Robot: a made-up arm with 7 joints.
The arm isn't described. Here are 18 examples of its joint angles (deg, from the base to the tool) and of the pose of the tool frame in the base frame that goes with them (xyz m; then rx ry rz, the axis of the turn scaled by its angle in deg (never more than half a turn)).
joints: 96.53 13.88 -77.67 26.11 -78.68 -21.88 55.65
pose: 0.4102 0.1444 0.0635 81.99 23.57 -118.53
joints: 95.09 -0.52 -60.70 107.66 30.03 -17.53 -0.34
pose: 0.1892 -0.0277 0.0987 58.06 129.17 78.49
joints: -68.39 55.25 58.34 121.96 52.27 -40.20 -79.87
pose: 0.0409 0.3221 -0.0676 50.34 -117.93 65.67
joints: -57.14 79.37 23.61 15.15 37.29 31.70 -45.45
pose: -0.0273 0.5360 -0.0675 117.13 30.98 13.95
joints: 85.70 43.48 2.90 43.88 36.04 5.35 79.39
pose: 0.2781 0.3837 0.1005 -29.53 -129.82 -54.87
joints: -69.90 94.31 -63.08 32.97 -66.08 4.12 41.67
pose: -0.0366 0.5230 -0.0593 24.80 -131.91 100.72
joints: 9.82 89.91 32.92 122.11 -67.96 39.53 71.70
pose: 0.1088 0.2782 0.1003 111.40 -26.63 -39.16
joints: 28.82 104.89 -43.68 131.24 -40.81 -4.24 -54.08
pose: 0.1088 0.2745 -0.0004 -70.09 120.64 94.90
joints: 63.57 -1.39 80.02 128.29 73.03 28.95 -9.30
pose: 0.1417 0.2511 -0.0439 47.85 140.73 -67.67
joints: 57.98 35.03 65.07 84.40 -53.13 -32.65 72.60
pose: 0.1486 0.4029 -0.0064 73.29 -79.47 -34.87
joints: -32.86 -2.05 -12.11 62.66 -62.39 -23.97 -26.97
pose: -0.0518 0.0750 -0.3601 14.08 -68.73 -54.90
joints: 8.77 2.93 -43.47 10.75 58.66 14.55 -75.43
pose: 0.0880 0.1186 -0.4155 66.68 7.58 12.25
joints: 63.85 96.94 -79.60 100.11 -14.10 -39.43 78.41
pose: 0.1406 0.3591 -0.0344 -3.98 11.75 -134.53
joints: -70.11 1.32 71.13 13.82 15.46 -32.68 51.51
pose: -0.3907 0.1686 -0.1557 23.92 -6.07 46.30
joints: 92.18 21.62 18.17 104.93 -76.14 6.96 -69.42
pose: 0.1664 0.2445 0.1670 -84.80 53.05 -81.45
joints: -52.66 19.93 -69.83 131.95 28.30 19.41 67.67
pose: -0.1066 0.0505 -0.1377 -149.55 -16.33 -22.24
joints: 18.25 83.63 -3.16 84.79 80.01 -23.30 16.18
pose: 0.1774 0.3842 0.0172 -1.43 -126.17 -17.43
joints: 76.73 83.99 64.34 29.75 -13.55 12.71 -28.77
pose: -0.0260 0.5288 0.0447 70.44 -78.74 126.53
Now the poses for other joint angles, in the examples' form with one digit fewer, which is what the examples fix.
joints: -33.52 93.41 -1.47 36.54 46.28 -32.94 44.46
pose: 0.098 0.511 -0.040 22.4 -39.0 -51.3
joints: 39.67 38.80 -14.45 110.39 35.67 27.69 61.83
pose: 0.233 0.207 -0.033 -45.1 -81.9 -82.1
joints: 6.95 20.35 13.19 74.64 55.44 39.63 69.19
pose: 0.195 0.259 -0.244 -89.2 -67.4 -1.5
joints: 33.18 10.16 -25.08 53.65 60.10 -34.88 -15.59
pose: 0.304 0.123 -0.232 -20.6 -100.7 46.8
